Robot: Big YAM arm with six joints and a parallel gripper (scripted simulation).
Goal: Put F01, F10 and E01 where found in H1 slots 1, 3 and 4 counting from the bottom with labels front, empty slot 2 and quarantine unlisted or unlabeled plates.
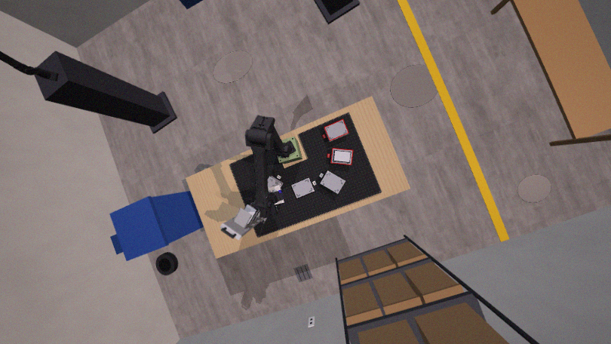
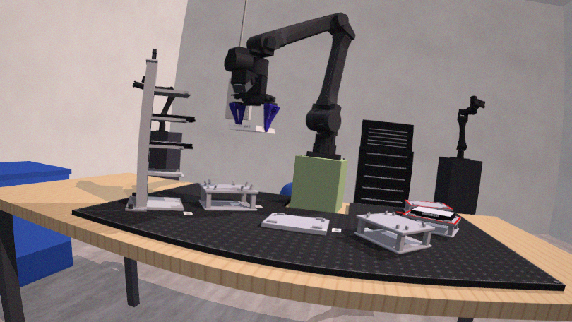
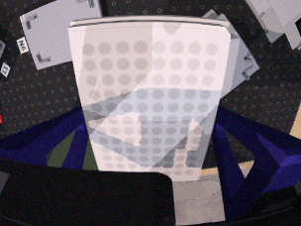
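My hand is 5 cm short of the flat grey nest, 15 cm to the right of it and 24 cm above it. The rest, counted from my hand: white well plate right at my hand; RG label 13 cm behind, 1 cm to the left, 25 cm below; regrip nest RG 7 cm behind, 8 cm to the right, 19 cm below.
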